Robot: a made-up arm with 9 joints. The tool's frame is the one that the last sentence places.
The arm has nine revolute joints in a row. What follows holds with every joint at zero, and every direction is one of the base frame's.
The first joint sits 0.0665 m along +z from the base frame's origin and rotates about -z.
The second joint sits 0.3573 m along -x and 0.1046 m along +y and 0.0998 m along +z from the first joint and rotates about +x.
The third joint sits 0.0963 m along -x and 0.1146 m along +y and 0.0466 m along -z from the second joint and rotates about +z.
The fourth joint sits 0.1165 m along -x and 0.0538 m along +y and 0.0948 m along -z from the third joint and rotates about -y.
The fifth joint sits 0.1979 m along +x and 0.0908 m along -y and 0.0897 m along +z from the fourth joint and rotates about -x.
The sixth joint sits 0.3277 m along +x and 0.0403 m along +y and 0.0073 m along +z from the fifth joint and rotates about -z.
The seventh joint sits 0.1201 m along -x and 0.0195 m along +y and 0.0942 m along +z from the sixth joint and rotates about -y.
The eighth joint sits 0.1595 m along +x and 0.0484 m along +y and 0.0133 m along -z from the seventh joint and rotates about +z.
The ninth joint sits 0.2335 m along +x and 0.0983 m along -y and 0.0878 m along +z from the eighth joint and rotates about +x.
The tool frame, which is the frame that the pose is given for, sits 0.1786 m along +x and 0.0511 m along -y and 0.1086 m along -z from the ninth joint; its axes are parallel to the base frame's.
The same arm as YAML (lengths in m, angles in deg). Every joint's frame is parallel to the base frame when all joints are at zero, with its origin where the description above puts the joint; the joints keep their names.
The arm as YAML. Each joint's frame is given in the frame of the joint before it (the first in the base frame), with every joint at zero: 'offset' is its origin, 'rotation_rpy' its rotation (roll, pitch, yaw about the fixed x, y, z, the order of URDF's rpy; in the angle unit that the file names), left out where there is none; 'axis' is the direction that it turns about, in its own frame. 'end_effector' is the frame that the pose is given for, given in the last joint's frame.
length_unit: m
angle_unit: deg
chain:
  - id: joint 1
    offset: [0.0, 0.0, 0.0665]
    axis: [0.0, 0.0, -1.0]
  - id: joint 2
    offset: [-0.3573, 0.1046, 0.0998]
    axis: [1.0, 0.0, 0.0]
  - id: joint 3
    offset: [-0.0963, 0.1146, -0.0466]
    axis: [0.0, 0.0, 1.0]
  - id: joint 4
    offset: [-0.1165, 0.0538, -0.0948]
    axis: [0.0, -1.0, 0.0]
  - id: joint 5
    offset: [0.1979, -0.0908, 0.0897]
    axis: [-1.0, 0.0, 0.0]
  - id: joint 6
    offset: [0.3277, 0.0403, 0.0073]
    axis: [0.0, 0.0, -1.0]
  - id: joint 7
    offset: [-0.1201, 0.0195, 0.0942]
    axis: [0.0, -1.0, 0.0]
  - id: joint 8
    offset: [0.1595, 0.0484, -0.0133]
    axis: [0.0, 0.0, 1.0]
  - id: joint 9
    offset: [0.2335, -0.0983, 0.0878]
    axis: [1.0, 0.0, 0.0]
end_effector:
  offset: [0.1786, -0.0511, -0.1086]

